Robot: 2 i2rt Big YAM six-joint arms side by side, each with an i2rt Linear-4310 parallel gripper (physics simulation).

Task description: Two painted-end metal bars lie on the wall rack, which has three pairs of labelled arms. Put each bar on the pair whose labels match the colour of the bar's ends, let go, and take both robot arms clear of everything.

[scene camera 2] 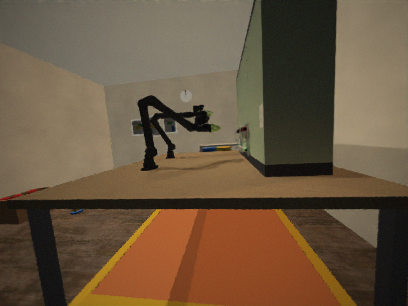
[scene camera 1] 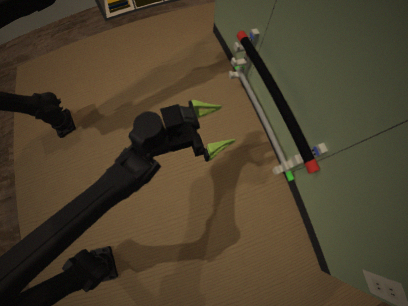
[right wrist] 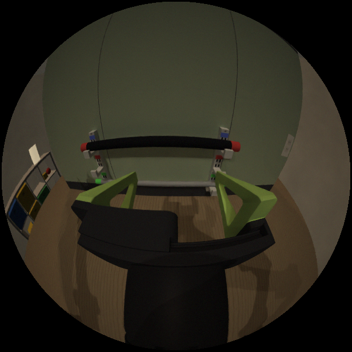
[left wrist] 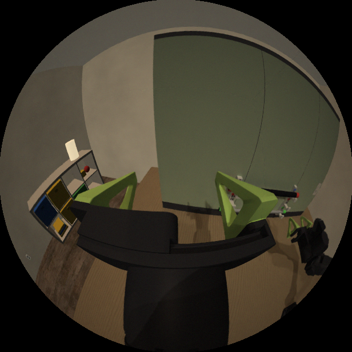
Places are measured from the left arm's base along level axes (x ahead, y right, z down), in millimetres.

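Pixels of known places: left gripper, between the fingertips: [scene camera 2: 212, 113]; right gripper, between the fingertips: [scene camera 2: 220, 128] [scene camera 1: 227, 123]; left arm's base, origin of its link: [scene camera 2: 170, 157] [scene camera 1: 64, 123]; right arm's base, origin of its link: [scene camera 2: 149, 168] [scene camera 1: 104, 263].
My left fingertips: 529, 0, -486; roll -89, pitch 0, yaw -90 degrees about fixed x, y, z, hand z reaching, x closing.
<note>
Ahead of a thing's pixels: the offset from my left fingertips to its top centre, as dx, dy, dz. "*": to the spot under its first point. Level surfaces: height alone.
A black bar with red ends @[+174, +470, +215] [scene camera 1: 276, 95] [right wrist: 160, 142] lies on the top pair of arms of the wall rack @[* +150, +674, +186] [scene camera 1: 322, 148] [right wrist: 224, 129], below the blue labels. A grey bar with green ends @[+179, +470, +375] [scene camera 1: 260, 112] [right wrist: 165, 183] lies on the bottom, green-labelled pair; one end is hidden behind a finger in the right wrist view. The middle, red-labelled pair holds no bar. My right gripper [scene camera 1: 228, 123] [scene camera 2: 217, 128] [right wrist: 175, 175] is open and empty, apart from the rack, facing it. My left gripper [scene camera 2: 210, 114] [left wrist: 175, 175] is open and empty, off to the rack's left.
The green wall panel [scene camera 1: 350, 90] [left wrist: 205, 110] stands behind the rack, on the wooden table @[dz +486] [scene camera 1: 165, 215]. A socket plate @[* +81, +1040, +179] [scene camera 1: 385, 287] [right wrist: 287, 145] is on the panel at the right. A shelf unit with coloured boxes stands beyond the table's left end in both wrist views.
</note>
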